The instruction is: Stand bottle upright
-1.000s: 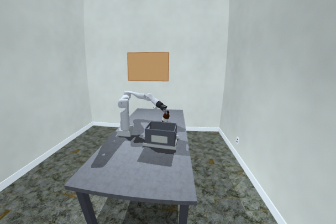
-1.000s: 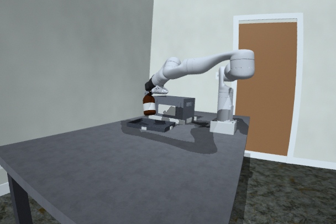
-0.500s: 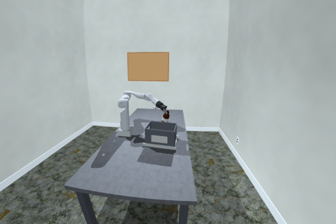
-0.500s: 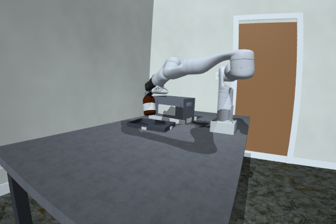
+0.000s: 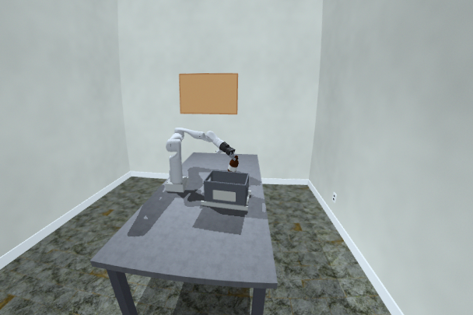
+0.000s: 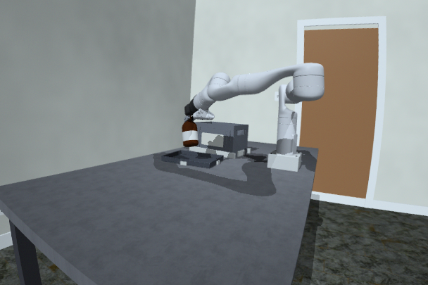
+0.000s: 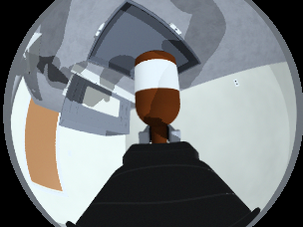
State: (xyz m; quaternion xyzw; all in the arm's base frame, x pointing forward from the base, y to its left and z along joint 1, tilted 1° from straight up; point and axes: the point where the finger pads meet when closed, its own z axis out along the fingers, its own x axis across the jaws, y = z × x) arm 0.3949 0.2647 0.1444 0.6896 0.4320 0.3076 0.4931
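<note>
Now: the bottle 10 mm behind my hand, 10 mm to the left of it and 50 mm below it. Also, from my hand: tray: 20 mm behind, 20 mm to the right, 190 mm below; crate: 20 mm ahead, 300 mm to the right, 120 mm below.
</note>
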